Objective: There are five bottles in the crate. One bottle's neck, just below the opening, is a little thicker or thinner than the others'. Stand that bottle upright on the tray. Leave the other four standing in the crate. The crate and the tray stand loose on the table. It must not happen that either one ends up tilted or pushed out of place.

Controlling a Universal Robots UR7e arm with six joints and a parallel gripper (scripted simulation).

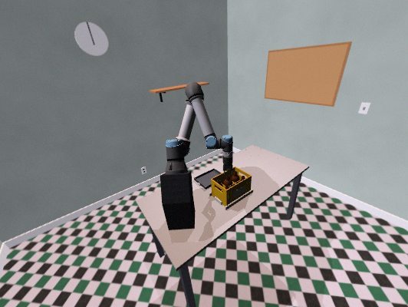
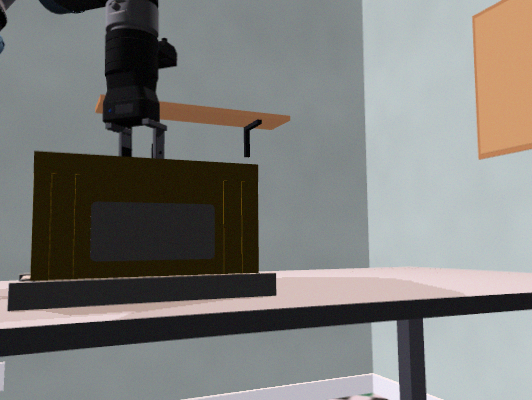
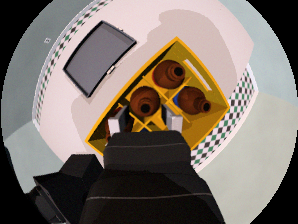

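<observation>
Now: hand 11 cm above the crate and 4 cm to the left of it. From my hand the other things lie so: dark tray: 24 cm to the left, 19 cm below, 5 cm behind; then brown bottle: 11 cm below, 9 cm ahead, 2 cm to the left.
</observation>
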